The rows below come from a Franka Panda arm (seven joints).
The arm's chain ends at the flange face. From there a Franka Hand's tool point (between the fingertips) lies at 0.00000 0.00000 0.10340 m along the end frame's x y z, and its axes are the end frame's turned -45 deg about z.
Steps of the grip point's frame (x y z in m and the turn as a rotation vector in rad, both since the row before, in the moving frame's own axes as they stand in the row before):
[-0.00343 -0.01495 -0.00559 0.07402 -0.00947 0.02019]
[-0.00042 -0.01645 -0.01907 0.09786 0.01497 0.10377]
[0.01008 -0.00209 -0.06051 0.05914 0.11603 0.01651]
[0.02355 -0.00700 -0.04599 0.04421 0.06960 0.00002]
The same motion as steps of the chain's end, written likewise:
[-0.00695 -0.00337 -0.00530 0.04564 -0.05904 0.02019]
[-0.00632 -0.00280 -0.01856 0.07978 -0.05861 0.10377]
[0.00140 0.00413 -0.05963 0.12386 0.04023 0.01651]
[0.00985 -0.01329 -0.04564 0.08048 0.01795 0.00002]

